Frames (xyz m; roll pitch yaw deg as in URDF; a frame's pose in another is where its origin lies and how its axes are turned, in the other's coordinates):
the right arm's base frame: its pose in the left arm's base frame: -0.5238 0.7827 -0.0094 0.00 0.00 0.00
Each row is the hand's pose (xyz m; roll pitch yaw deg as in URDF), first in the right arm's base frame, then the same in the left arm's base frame.
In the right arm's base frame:
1: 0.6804 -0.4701 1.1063 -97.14 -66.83 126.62
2: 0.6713 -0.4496 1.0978 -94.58 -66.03 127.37
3: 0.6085 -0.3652 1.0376 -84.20 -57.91 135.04
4: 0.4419 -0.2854 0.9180 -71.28 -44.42 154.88
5: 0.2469 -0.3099 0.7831 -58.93 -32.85 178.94
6: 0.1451 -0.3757 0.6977 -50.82 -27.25 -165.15
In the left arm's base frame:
1: 0.1566 0.3126 1.0969 -97.14 -66.83 126.62
2: 0.1475 0.3331 1.0884 -94.58 -66.03 127.37
3: 0.0847 0.4175 1.0282 -84.20 -57.91 135.04
4: -0.0819 0.4973 0.9086 -71.28 -44.42 154.88
5: -0.2769 0.4728 0.7737 -58.93 -32.85 178.94
6: -0.3787 0.4070 0.6883 -50.82 -27.25 -165.15

